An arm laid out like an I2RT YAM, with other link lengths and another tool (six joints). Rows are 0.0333 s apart.
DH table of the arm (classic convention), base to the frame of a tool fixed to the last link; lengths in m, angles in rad. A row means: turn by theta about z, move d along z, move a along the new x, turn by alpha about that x. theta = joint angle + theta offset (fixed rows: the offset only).
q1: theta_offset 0  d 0.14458  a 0.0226  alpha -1.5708
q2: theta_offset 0  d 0  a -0.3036  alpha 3.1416
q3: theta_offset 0.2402  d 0  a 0.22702  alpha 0
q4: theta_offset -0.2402  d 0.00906  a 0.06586  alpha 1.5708
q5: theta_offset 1.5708  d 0.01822  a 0  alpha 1.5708
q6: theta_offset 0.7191  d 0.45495  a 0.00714  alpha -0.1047
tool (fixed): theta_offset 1.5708  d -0.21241  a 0  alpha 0
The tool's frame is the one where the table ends.
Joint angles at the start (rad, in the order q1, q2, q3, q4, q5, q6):
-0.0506 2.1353 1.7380 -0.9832 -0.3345 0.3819
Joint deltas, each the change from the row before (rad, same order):
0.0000 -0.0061 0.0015 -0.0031 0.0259 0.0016
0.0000 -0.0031 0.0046 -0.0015 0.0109 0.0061
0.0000 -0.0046 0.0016 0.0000 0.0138 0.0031
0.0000 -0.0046 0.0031 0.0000 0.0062 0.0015
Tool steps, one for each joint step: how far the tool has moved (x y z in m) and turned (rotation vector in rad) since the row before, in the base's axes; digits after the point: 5 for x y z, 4 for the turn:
-0.00002 -0.00619 0.00148 -0.0253 -0.0027 -0.0064
0.00117 -0.00269 0.00193 -0.0098 -0.0039 -0.0079
0.00078 -0.00337 0.00176 -0.0132 -0.0047 -0.0057
0.00132 -0.00156 0.00256 -0.0061 -0.0070 -0.0027

